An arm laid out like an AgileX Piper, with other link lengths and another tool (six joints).
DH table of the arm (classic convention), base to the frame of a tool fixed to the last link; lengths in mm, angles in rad. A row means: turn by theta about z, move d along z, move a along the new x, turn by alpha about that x. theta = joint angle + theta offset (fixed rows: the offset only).
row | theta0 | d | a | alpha
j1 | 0 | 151.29 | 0 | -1.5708
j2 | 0.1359 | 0 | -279.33 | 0
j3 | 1.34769 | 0 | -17.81 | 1.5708
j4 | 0 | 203.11 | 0 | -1.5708
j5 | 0 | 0 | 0 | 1.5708
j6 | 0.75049 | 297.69 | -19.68 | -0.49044
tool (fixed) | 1.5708 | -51.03 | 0 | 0
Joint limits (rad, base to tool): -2.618..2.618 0..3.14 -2.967..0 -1.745..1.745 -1.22..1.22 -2.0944..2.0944
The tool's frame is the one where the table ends.
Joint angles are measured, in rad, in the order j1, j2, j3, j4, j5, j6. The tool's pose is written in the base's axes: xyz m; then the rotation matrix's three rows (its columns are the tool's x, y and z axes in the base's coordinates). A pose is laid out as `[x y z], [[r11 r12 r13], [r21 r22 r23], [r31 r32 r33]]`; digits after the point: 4 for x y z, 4 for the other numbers.
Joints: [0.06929, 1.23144, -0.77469, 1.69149, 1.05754, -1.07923]
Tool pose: [0.2646 0.2265 0.3231], [[-0.1335 0.8969 0.4215], [-0.3792 -0.4392 0.8145], [0.9156 -0.0511 0.3987]]
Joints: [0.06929, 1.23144, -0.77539, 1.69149, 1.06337, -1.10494]
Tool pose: [0.2641 0.2270 0.3243], [[-0.1530 0.9011 0.4057], [-0.3721 -0.4328 0.8211], [0.9155 -0.0253 0.4015]]
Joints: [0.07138, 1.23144, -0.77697, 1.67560, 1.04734, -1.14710]
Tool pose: [0.2667 0.2251 0.3212], [[-0.1901 0.8996 0.3932], [-0.3358 -0.4359 0.8350], [0.9225 0.0267 0.3850]]
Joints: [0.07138, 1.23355, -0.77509, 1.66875, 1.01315, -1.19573]
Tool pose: [0.2740 0.2200 0.3167], [[-0.2320 0.8869 0.3995], [-0.2928 -0.4553 0.8408], [0.9276 0.0781 0.3653]]
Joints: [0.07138, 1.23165, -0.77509, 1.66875, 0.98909, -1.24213]
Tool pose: [0.2792 0.2160 0.3161], [[-0.2744 0.8749 0.3990], [-0.2602 -0.4670 0.8451], [0.9257 0.1280 0.3558]]
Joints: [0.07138, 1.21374, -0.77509, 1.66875, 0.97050, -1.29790]
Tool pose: [0.2808 0.2126 0.3212], [[-0.3365 0.8594 0.3851], [-0.2269 -0.4708 0.8525], [0.9139 0.1995 0.3534]]
